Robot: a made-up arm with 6 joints.
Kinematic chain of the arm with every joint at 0, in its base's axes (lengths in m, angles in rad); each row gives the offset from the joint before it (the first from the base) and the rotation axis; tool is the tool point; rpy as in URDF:
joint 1: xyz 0 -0.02 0.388 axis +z
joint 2: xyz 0 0.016 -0.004 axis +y
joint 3: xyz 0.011 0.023 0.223 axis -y
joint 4: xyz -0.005 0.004 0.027 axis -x
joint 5: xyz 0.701 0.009 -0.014 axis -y
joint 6: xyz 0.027 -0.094 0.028 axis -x
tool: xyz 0 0.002 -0.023 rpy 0 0 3.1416
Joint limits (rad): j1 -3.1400..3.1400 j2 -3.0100..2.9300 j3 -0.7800..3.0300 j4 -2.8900..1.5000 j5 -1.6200..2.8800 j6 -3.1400..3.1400
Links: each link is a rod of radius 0.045 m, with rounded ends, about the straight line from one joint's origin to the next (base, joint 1, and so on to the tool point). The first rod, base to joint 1, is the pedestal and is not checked.
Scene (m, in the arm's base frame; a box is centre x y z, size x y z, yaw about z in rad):
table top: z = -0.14
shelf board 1: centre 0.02 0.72 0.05 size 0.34 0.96 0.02 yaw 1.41
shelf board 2: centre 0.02 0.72 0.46 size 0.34 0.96 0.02 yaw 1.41
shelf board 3: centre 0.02 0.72 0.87 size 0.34 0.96 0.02 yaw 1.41
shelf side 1: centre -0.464 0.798 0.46 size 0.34 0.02 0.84 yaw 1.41
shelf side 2: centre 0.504 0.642 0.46 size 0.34 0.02 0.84 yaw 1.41
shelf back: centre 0.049 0.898 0.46 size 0.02 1 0.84 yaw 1.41
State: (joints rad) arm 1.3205 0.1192 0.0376 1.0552 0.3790 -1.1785
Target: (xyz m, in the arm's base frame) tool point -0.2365 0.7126 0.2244
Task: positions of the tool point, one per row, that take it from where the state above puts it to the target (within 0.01 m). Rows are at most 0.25 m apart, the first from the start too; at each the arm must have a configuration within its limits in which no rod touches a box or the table.
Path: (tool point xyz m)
1: -0.0482 0.6928 0.6825
2: -0.2298 0.6094 0.7236
3: -0.3680 0.4840 0.7585
4: -0.4557 0.3348 0.7875
5: -0.4639 0.4409 0.5651
6: -0.4060 0.4894 0.3350
7: -0.3050 0.4648 0.1236
8: -0.2966 0.5519 0.1570
9: -0.2735 0.6354 0.1906
10: -0.2365 0.7126 0.2244

